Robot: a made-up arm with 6 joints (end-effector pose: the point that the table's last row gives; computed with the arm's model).
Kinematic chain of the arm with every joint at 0, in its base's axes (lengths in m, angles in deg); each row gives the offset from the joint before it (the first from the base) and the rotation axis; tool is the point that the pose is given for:
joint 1: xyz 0 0 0.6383 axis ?
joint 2: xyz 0.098 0 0 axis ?
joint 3: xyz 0 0 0.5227 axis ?
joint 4: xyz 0 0 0.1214 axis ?
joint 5: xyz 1.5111 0 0 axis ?
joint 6: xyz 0.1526 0 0 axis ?
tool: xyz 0 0 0
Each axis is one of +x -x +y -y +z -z.
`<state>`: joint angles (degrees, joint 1 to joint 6).
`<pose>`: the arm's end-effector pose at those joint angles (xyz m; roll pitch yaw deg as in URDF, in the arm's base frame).
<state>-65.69 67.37 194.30 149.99 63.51 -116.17</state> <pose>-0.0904 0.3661 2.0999 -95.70 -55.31 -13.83</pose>
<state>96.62 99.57 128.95 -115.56 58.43 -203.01</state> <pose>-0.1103 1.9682 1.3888 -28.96 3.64 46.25</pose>
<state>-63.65 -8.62 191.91 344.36 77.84 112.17</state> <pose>-0.6275 1.1763 0.3657 -170.98 72.83 -126.89</pose>
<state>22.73 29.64 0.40 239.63 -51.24 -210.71</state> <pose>1.6640 0.8084 0.4662 -18.18 -2.19 65.05</pose>
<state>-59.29 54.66 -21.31 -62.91 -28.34 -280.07</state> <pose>0.5708 -0.8346 -0.6342 69.36 65.00 30.22</pose>
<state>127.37 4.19 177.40 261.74 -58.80 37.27</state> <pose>0.7831 -1.2382 1.2084 -117.17 3.48 -110.63</pose>
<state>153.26 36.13 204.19 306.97 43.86 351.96</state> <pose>1.1259 -0.4726 1.2149 -117.94 14.98 8.22</pose>
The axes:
joint 1: +z
joint 2: +y
joint 3: -y
joint 4: -x
joint 5: -y
joint 6: -x

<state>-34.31 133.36 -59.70 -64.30 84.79 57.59</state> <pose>-0.9443 0.4786 0.4416 -164.29 23.59 -136.02</pose>
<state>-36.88 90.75 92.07 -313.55 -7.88 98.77</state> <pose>1.8147 -1.3805 0.7767 -145.36 4.11 -42.60</pose>
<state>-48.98 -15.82 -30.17 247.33 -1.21 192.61</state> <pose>1.0508 -1.2035 0.8477 -79.66 13.88 -47.83</pose>
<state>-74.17 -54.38 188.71 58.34 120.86 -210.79</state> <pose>-0.1125 0.8057 -0.4210 -125.74 -14.68 -25.11</pose>
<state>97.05 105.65 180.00 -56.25 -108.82 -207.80</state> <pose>-0.2365 0.9341 1.9161 -137.63 26.90 159.00</pose>
